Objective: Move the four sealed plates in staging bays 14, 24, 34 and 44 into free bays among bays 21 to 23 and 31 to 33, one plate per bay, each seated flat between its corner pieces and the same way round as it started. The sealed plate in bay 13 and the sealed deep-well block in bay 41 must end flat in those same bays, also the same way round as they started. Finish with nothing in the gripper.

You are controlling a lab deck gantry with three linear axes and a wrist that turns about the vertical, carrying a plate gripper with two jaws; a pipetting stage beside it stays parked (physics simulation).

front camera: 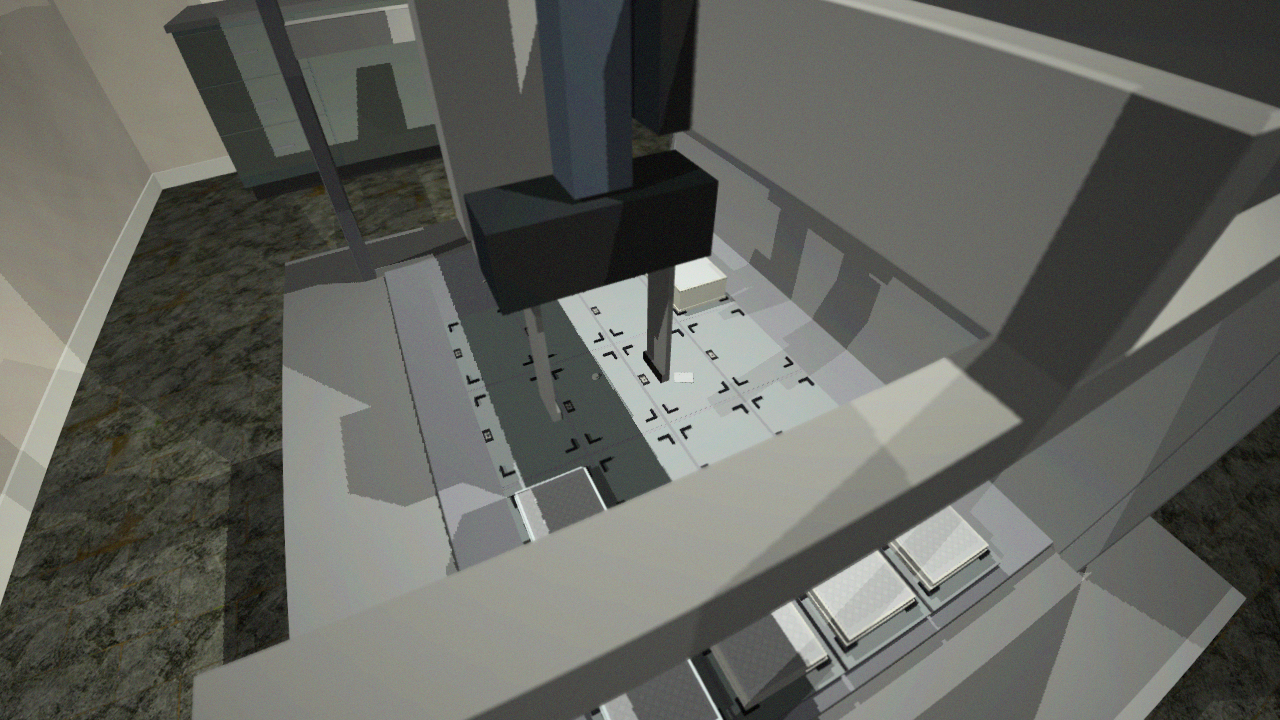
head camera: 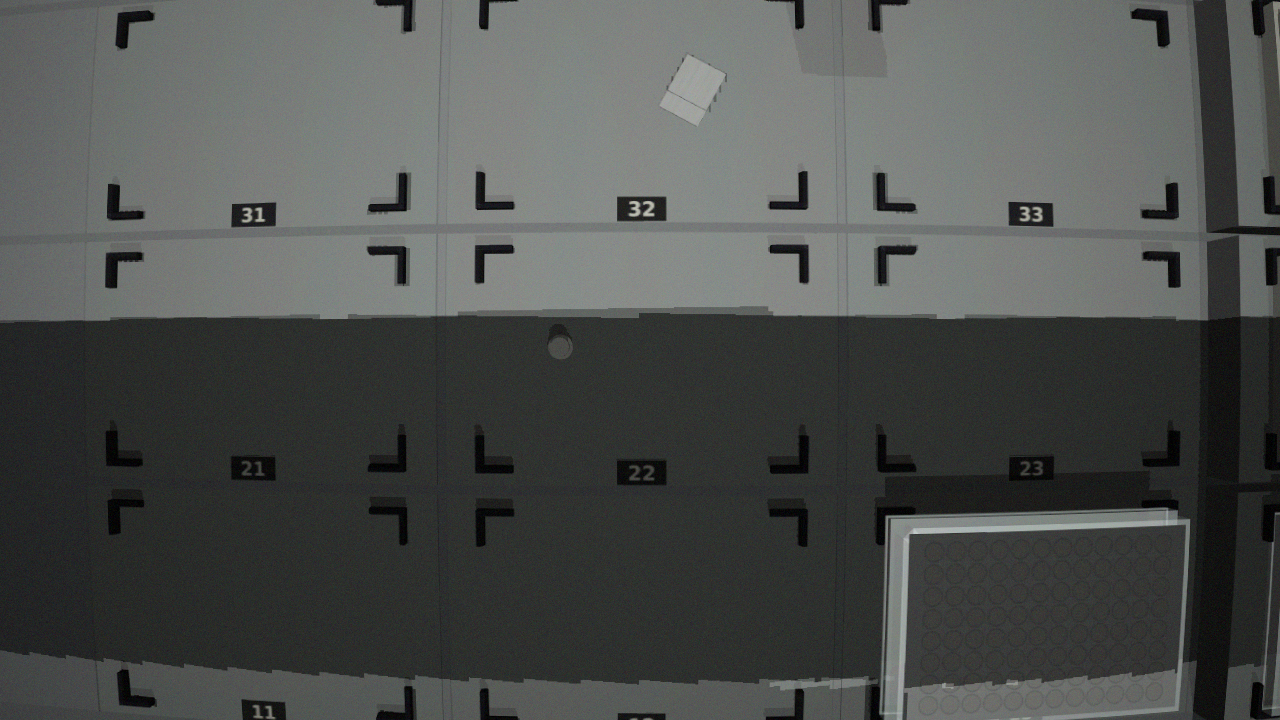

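Seen in the pictures: gripper, fingertip midpoint: [front camera: 605,387]; robot's base, link origin: [front camera: 450,326] [head camera: 130,695].
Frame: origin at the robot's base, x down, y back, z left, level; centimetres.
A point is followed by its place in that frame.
My gripper [front camera: 609,396] @[x -16.0, y -35.8, z 10.5 cm] is open and empty, its two jaws apart above the middle bays; it does not show in the head view. The sealed plate of bay 13 [front camera: 563,503] @[x -1.4, y -36.6, z 4.5 cm] [head camera: 1038,608] @[x -1.4, y -38.7, z 5.0 cm] lies flat at the lower right of the head view. In the front view the staging plates of bay 44 [front camera: 941,544] @[x -2.9, y -59.3, z 36.1 cm], bay 34 [front camera: 861,595] @[x -2.9, y -59.2, z 25.3 cm], bay 24 [front camera: 769,653] @[x -2.9, y -59.3, z 14.7 cm] and bay 14 [front camera: 666,698] @[x -2.9, y -58.4, z 5.2 cm] lie in a row, the last two partly hidden by the front beam. The cream deep-well block [front camera: 698,284] @[x -4.1, y -12.3, z 35.6 cm] sits in bay 41, partly behind a jaw. Bays 21 to 23 and 31 to 33 hold no plates.
A small white box [front camera: 683,377] @[x -0.1, y -24.9, z 26.0 cm] [head camera: 694,87] @[x -0.1, y -25.0, z 26.1 cm] lies askew in bay 32. A small round grey piece [front camera: 596,377] @[x -0.3, y -19.9, z 15.5 cm] [head camera: 560,345] @[x -0.4, y -19.6, z 15.5 cm] stands in bay 22. A broad front beam [front camera: 626,555] @[x -40.0, y -61.9, z 0.6 cm] crosses the front view. A tall side panel [front camera: 850,161] stands at the right.
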